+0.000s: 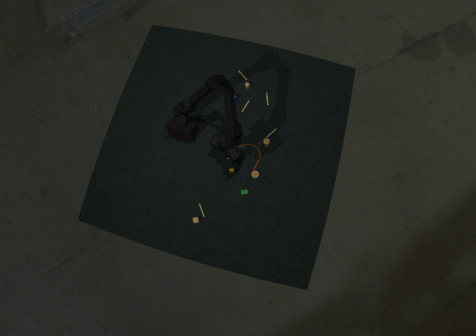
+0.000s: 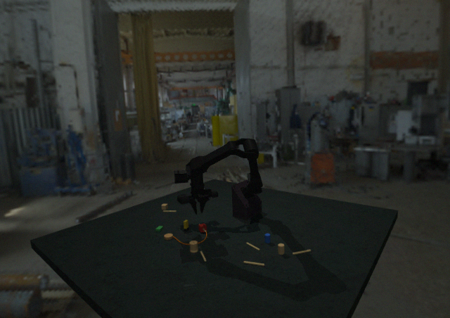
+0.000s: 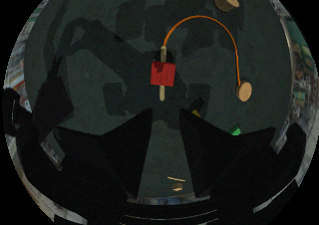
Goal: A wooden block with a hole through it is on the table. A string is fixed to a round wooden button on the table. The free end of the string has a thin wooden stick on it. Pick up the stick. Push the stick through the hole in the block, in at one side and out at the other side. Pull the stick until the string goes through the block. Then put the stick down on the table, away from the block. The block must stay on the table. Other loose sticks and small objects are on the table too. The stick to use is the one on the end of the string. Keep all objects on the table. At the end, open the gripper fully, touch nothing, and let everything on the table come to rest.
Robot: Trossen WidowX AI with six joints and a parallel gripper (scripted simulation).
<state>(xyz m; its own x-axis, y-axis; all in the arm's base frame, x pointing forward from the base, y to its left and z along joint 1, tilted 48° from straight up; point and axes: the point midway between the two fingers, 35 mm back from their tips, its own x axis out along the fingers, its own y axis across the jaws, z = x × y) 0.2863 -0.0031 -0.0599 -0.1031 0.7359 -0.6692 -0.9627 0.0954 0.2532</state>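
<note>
The red block lies 6 cm below my gripper tip and 3 cm to the left of it. Also, from my gripper tip: yellow block: 6 cm to the right, 6 cm below, 4 cm ahead; then round wooden button: 16 cm ahead, 7 cm below, 3 cm to the right; then thin stick: 7 cm below, 4 cm to the left, 1 cm ahead.
</note>
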